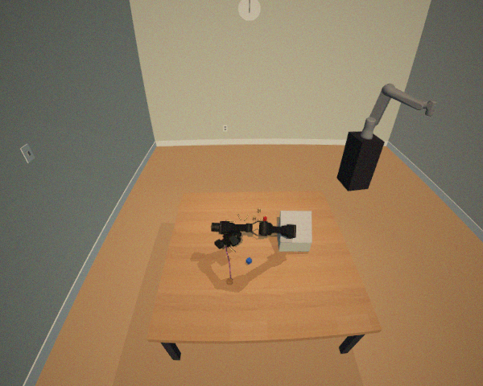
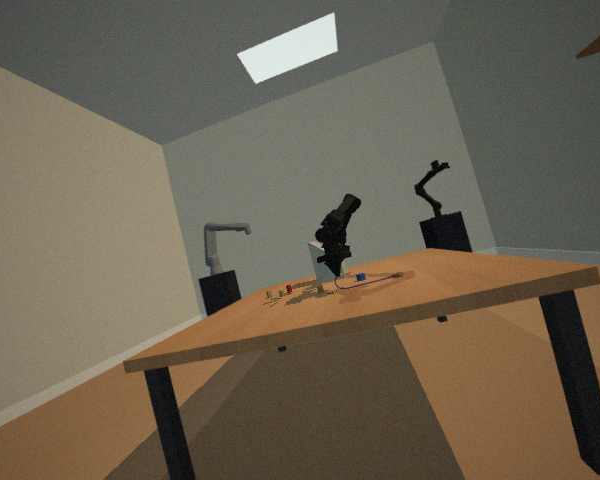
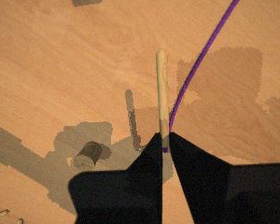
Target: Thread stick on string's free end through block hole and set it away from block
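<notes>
Right now my gripper tip is 12 cm past the blue block, 11 cm to the right of it and 4 cm above it. From my gripper tip the other things lie so: wooden cylinder (9 cm to the right, 6 cm behind, 4 cm below); then thin wooden stick (1 cm to the left, 1 cm behind); then round wooden button (24 cm to the left, 5 cm below, 3 cm ahead).
</notes>
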